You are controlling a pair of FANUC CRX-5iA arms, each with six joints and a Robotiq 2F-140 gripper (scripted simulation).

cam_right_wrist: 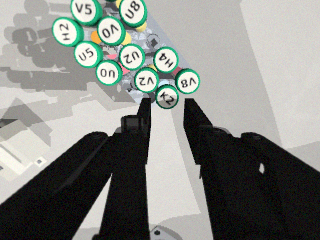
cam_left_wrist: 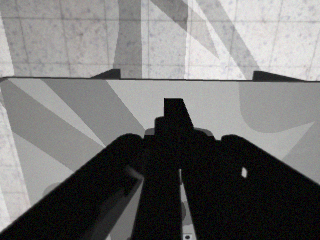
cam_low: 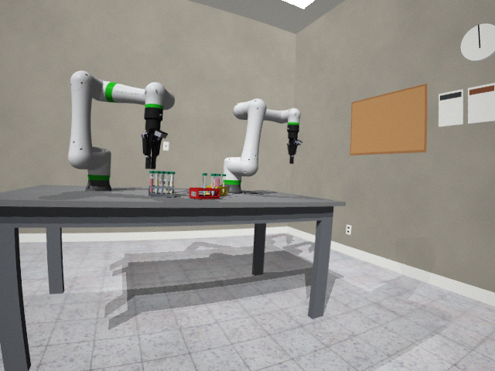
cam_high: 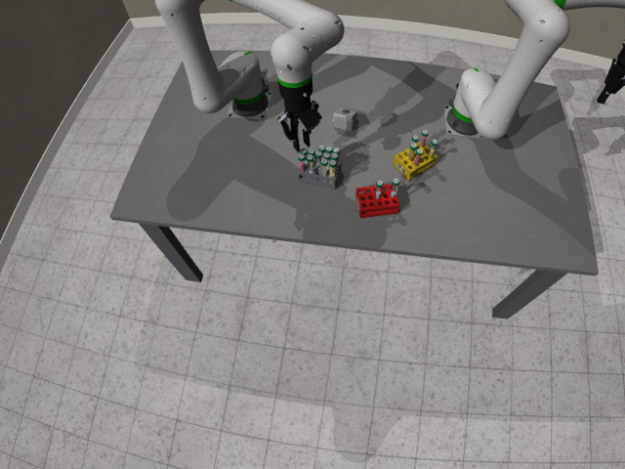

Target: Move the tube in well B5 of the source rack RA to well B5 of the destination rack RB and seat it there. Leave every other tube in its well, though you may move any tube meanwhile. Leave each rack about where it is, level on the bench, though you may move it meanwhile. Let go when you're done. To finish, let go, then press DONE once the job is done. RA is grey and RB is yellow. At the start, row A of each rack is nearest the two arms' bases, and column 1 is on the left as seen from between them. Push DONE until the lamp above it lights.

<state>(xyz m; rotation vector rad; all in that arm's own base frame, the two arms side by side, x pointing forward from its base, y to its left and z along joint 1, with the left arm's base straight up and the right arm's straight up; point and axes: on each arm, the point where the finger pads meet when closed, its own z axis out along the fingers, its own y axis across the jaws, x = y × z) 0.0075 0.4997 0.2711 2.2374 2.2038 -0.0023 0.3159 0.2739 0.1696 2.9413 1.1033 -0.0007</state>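
Observation:
The green-capped tube marked k2 lies 10 cm below my right hand, 1 cm to the left of it and 1 cm ahead of it. Also, from my right hand: grey rack RA: 14 cm below, 6 cm to the left, 1 cm ahead; small pale box: 25 cm behind, 12 cm to the left, 12 cm below; green-capped tube marked r4: 26 cm to the left, 11 cm ahead, 10 cm below.

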